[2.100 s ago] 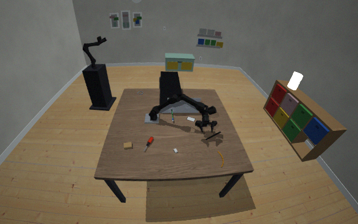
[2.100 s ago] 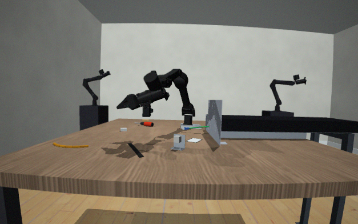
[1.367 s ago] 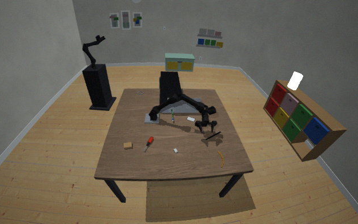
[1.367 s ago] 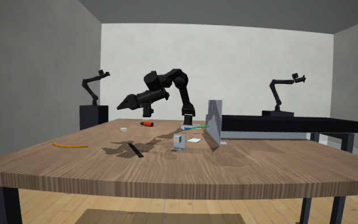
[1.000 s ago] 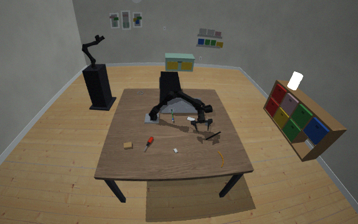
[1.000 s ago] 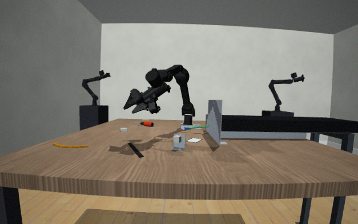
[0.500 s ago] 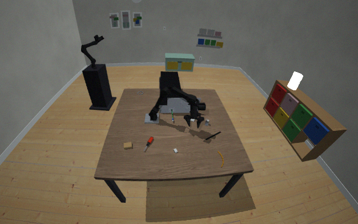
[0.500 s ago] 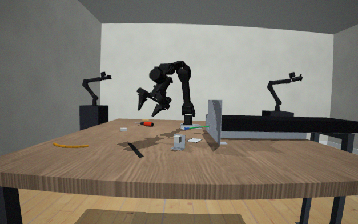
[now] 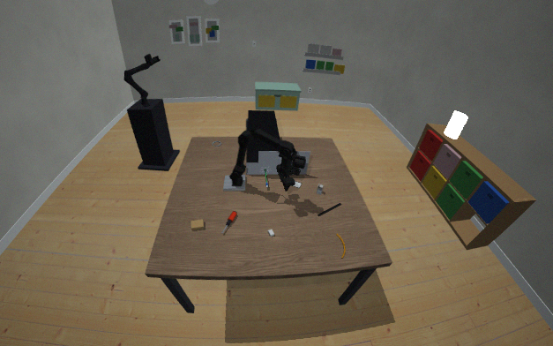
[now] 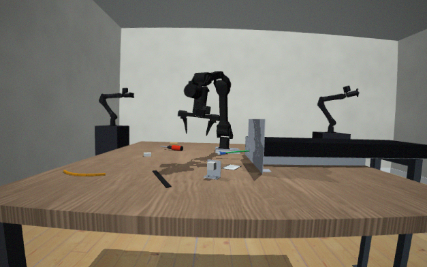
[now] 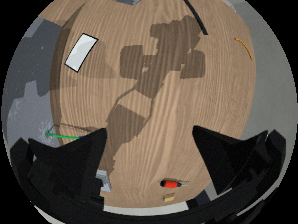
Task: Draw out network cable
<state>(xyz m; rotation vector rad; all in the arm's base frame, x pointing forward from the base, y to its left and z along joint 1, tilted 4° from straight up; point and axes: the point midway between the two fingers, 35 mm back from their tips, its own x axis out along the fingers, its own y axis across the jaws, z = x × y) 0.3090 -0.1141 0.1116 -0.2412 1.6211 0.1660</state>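
My hand is 10 cm past the blue plug, 11 cm to the right of it and 13 cm above it. Also, from my hand: white rectangle: 9 cm ahead, 16 cm to the left, 16 cm below; network jack: 26 cm ahead, 10 cm to the left, 12 cm below; grey upright panel: 4 cm ahead, 26 cm to the left, 6 cm below.
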